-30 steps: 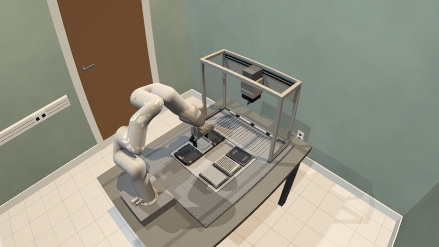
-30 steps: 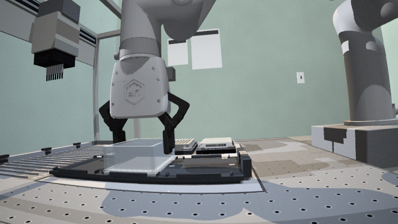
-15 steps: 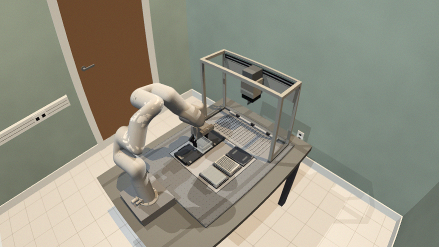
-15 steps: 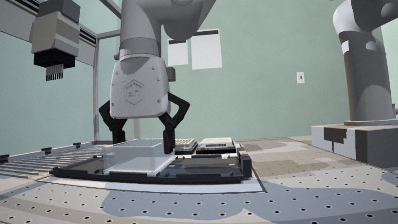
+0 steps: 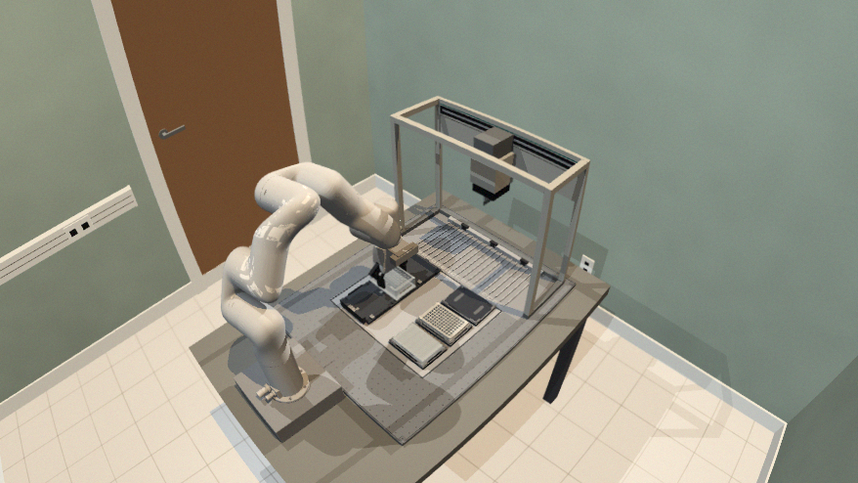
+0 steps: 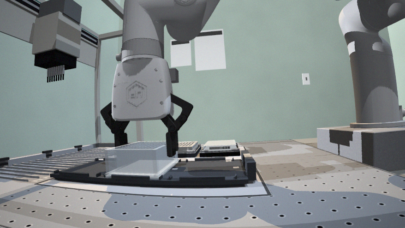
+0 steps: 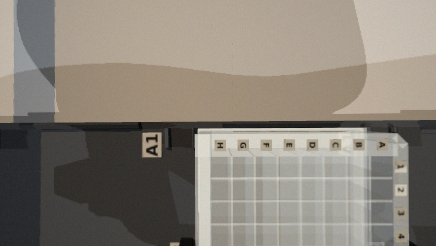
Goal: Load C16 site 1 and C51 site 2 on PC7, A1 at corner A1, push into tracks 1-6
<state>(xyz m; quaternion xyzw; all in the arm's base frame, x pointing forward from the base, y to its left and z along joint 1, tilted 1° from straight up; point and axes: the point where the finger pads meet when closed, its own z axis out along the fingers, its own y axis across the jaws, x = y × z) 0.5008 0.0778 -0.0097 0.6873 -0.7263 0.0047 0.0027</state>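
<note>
Now: the carrier PC7 1 cm behind my hand and 3 cm below it. Also, from my hand: 384-well plate C16: 13 cm behind, 22 cm to the right, 2 cm below; nest S3: 9 cm ahead, 24 cm to the right, 4 cm below; nest S1: 13 cm behind, 22 cm to the right, 4 cm below.
</note>
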